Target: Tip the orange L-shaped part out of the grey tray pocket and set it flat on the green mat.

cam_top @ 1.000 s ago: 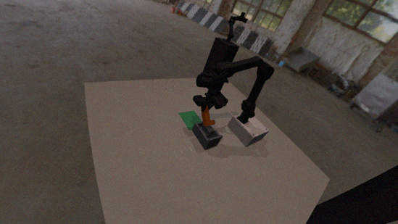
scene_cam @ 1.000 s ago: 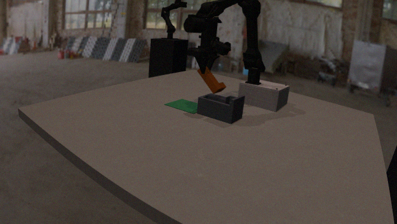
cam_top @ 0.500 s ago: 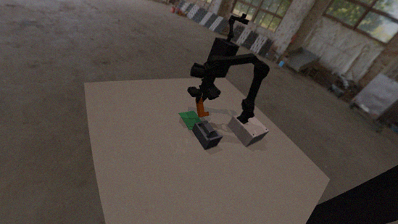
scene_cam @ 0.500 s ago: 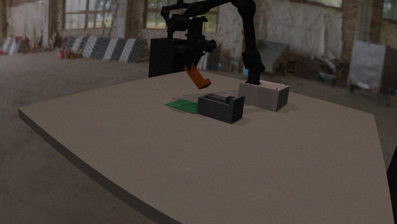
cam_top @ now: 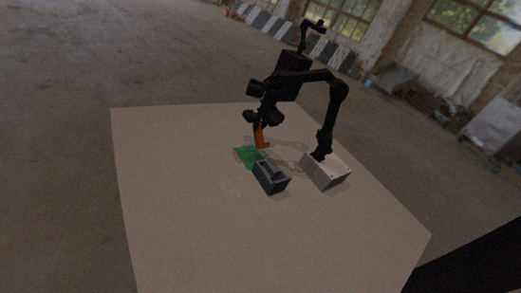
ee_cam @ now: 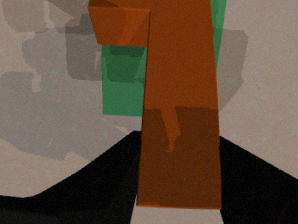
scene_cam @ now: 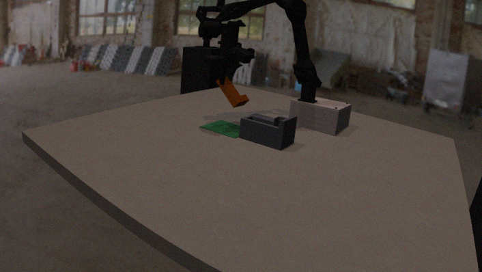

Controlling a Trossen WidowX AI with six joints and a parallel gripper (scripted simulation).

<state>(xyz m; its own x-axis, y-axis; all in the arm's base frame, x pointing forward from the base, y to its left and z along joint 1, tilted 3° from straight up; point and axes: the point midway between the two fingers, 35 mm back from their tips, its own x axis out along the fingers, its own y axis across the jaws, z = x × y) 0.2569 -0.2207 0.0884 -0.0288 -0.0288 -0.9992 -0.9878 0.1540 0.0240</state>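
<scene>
Right now my gripper tip is 16 cm above the green mat and 2 cm to the right of it. Also, from my gripper tip: orange L-shaped part (3 cm to the left, 3 cm below, 1 cm behind).
</scene>
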